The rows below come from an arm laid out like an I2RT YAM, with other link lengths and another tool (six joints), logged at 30 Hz.
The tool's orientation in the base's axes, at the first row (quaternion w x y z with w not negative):
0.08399, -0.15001, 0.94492, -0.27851
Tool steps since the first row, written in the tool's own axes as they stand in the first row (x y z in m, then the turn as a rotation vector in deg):
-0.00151, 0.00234, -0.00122, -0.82, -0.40, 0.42
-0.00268, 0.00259, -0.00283, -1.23, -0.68, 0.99
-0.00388, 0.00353, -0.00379, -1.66, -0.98, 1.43
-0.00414, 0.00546, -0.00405, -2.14, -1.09, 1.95
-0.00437, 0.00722, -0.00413, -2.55, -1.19, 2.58
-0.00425, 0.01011, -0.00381, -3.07, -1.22, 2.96
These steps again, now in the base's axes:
0.00057, 0.00298, -0.00016, 0.97, -0.26, -0.07
0.00122, 0.00438, 0.00112, 1.56, -0.63, -0.35
0.00190, 0.00600, 0.00149, 2.14, -0.95, -0.52
0.00162, 0.00776, 0.00066, 2.74, -1.14, -0.86
0.00140, 0.00929, -0.00022, 3.31, -1.40, -1.30
0.00068, 0.01140, -0.00209, 3.89, -1.45, -1.56

